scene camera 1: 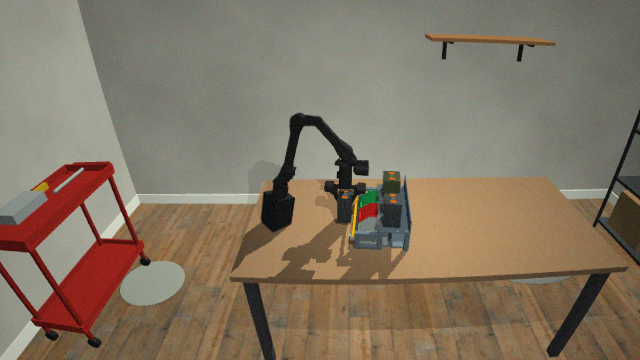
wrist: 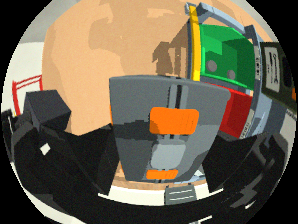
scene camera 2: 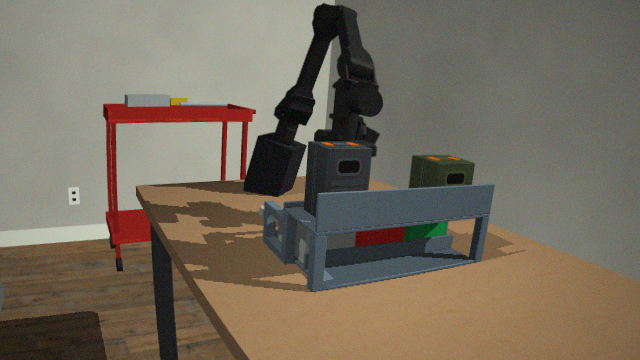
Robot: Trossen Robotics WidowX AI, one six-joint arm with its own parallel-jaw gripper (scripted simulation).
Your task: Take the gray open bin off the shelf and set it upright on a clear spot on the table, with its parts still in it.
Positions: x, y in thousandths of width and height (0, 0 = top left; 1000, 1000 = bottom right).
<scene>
I see my gripper (wrist: 542, 547), a green bin (wrist: 773, 225), a red bin (wrist: 797, 484), a gray bin (scene camera 2: 473, 651) and a dark box (scene camera 2: 534, 462).
</scene>
